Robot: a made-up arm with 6 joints.
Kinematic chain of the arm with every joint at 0, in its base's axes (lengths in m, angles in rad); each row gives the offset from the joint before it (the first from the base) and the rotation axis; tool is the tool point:
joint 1: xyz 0 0 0.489 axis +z
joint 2: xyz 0 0 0 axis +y
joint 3: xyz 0 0 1.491 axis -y
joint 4: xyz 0 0 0 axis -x
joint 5: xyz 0.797 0 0 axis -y
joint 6: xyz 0 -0.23 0 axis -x
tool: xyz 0 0 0
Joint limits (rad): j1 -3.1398..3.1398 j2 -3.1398..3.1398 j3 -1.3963..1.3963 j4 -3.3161..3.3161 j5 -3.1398..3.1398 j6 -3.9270..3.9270
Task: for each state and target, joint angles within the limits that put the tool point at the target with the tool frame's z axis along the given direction. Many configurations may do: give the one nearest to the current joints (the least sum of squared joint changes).
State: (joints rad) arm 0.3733 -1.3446 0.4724 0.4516 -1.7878 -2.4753
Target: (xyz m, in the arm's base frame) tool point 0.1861 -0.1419 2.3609 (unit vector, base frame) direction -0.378 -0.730 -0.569
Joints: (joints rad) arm 0.6321 -0.3874 0.2124 0.2203 -1.4290 -2.7893
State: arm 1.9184 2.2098 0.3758 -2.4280 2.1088 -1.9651
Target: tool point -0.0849 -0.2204 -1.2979 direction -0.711 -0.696 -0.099
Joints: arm 2.5188 2.7177 0.1101 -3.2541 2.1337 -1.4555
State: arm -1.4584 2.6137 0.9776 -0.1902 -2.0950 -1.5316
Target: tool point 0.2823 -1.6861 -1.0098 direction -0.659 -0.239 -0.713
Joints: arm -1.2747 2.1814 1.3200 -0.2644 -1.9709 -0.9108
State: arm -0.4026 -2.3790 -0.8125 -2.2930 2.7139 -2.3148
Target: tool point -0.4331 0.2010 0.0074 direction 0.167 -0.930 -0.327
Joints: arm -0.2562 -2.2609 -1.3963 -1.9478 3.1325 -2.9781
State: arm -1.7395 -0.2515 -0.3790 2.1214 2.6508 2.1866
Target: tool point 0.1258 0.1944 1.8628 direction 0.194 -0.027 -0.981
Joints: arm -1.2928 -0.6779 -0.5989 2.4309 3.1398 2.6110
